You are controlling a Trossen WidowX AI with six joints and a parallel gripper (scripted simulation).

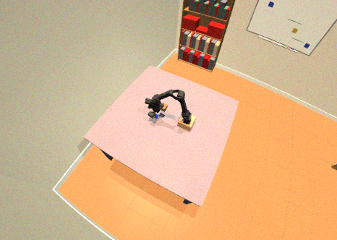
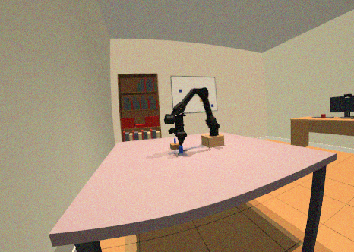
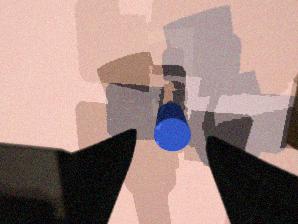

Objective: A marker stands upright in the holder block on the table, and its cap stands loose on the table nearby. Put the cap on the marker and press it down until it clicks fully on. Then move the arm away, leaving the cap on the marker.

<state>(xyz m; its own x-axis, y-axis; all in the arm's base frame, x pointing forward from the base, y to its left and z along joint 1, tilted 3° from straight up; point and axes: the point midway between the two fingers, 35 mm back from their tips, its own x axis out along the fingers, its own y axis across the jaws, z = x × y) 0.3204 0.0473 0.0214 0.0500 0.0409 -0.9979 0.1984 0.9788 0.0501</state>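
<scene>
Now: gripper tip 3 cm above the blue marker cap. From my gripper tip the other things lie so: holder block 15 cm to the right, 4 cm below, 1 cm behind.
</scene>
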